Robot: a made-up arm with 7 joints.
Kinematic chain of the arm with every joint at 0, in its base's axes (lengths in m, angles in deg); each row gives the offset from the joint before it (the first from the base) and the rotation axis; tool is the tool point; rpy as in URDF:
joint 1: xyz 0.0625 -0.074 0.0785 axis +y
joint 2: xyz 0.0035 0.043 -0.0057 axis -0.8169 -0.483 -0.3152
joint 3: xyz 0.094 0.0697 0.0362 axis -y
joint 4: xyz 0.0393 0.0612 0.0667 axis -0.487 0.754 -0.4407
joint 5: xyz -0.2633 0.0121 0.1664 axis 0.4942 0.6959 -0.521
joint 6: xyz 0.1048 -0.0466 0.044 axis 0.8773 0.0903 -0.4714
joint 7: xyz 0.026 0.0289 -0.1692 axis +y
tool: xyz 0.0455 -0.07 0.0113 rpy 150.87 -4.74 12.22
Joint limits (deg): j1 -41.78..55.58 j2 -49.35..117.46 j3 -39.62..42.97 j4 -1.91..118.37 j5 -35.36..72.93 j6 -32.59..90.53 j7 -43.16..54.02
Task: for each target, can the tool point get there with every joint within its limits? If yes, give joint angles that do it. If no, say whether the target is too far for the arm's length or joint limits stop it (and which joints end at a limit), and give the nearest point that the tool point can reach.
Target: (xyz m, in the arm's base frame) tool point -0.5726 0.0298 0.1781
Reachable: no: joint limits stop it (at a limit: joint 1, joint 2, joint 3, joint 5, joint 6, joint 7) | nearest point -0.3019 0.0560 0.2058 | short by 0.273 m
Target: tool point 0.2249 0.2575 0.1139
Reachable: yes | joints -8.03 89.19 26.69 97.91 -14.42 0.99 -22.27
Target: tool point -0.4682 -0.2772 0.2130
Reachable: no: joint limits stop it (at a limit: joint 1, joint 2, joint 5, joint 6, joint 7) | nearest point -0.2361 -0.0762 0.2259 | short by 0.307 m
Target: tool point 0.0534 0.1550 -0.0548
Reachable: yes | joints 44.07 99.01 -0.94 29.60 22.00 27.34 -16.54
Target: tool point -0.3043 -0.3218 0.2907
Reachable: no: joint limits stop it (at a limit: joint 1, joint 2, joint 5, joint 6, joint 7) | nearest point -0.1748 -0.1294 0.2726 | short by 0.233 m
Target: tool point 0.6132 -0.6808 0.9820
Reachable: no: too far | nearest point 0.2820 -0.0802 0.4386 | short by 0.875 m
